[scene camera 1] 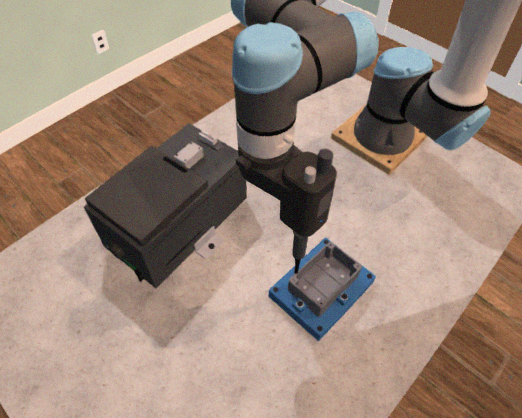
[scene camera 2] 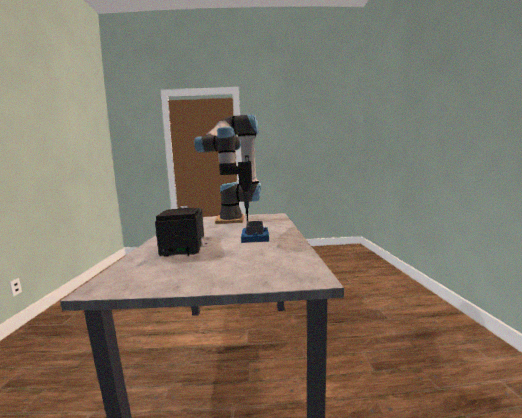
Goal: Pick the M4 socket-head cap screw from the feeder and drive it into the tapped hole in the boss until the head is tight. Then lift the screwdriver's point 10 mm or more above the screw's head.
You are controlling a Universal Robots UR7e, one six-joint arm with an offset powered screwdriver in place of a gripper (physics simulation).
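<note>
The screwdriver (scene camera 1: 297, 269) (scene camera 2: 247, 220) is upright, its thin dark bit reaching down to the left rim of the grey open housing (scene camera 1: 325, 282) (scene camera 2: 255, 226). The bit's end is at or just behind that rim, near the left corner; whether it touches cannot be told. No screw can be made out at the point, and the screw's head does not show. The housing, with bosses in its corners, sits on the blue fixture plate (scene camera 1: 320, 330) (scene camera 2: 255, 238). The black feeder (scene camera 1: 150, 195) (scene camera 2: 179, 232) stands to the left, with a light block (scene camera 1: 189, 155) on top.
A small light fitting (scene camera 1: 208, 139) is at the feeder's back edge, and a pale tab (scene camera 1: 204, 243) with a dark hole juts from its side. The robot's base stands on a wooden plate (scene camera 1: 345, 136) (scene camera 2: 220, 220) behind the fixture. The table's front edge (scene camera 2: 200, 301) is nearer the second camera.
</note>
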